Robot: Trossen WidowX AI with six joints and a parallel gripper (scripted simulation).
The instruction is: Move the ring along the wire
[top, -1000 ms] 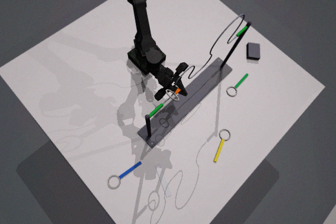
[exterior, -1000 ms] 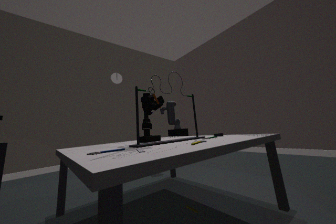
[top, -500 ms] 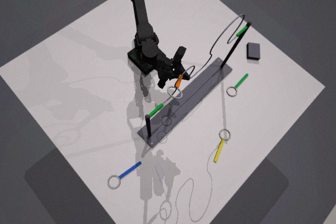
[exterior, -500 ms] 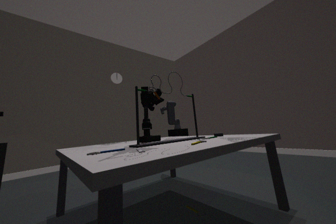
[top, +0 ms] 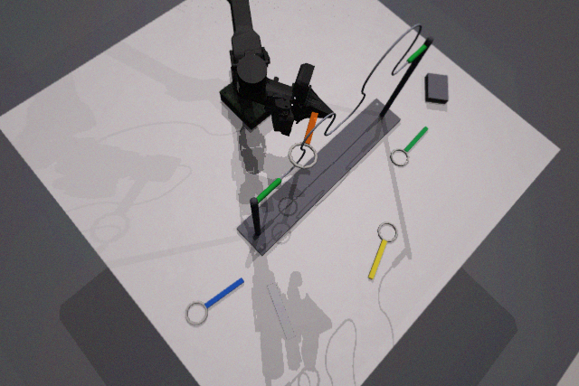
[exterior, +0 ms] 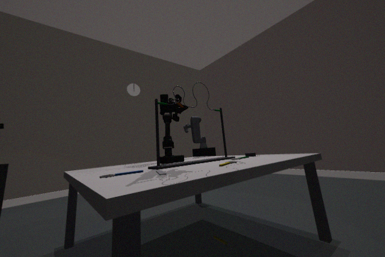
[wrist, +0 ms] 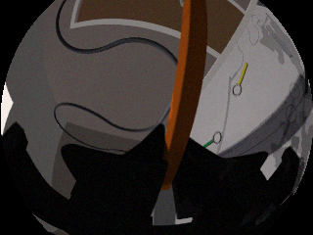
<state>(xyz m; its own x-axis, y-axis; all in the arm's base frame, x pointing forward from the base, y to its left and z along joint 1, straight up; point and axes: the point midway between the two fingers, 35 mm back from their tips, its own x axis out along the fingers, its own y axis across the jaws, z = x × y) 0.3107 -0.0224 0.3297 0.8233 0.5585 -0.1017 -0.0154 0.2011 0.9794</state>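
Now: gripper tip 1 cm short of the orange-handled ring, 8 cm to the left of it and 2 cm below it. The rest, counted from my gripper tip: green-handled ring (14 cm ahead, 30 cm to the left, 37 cm below); then pale flat strip (26 cm ahead, 33 cm to the right, 37 cm below); then yellow-handled ring (31 cm ahead, 1 cm to the left, 37 cm below).
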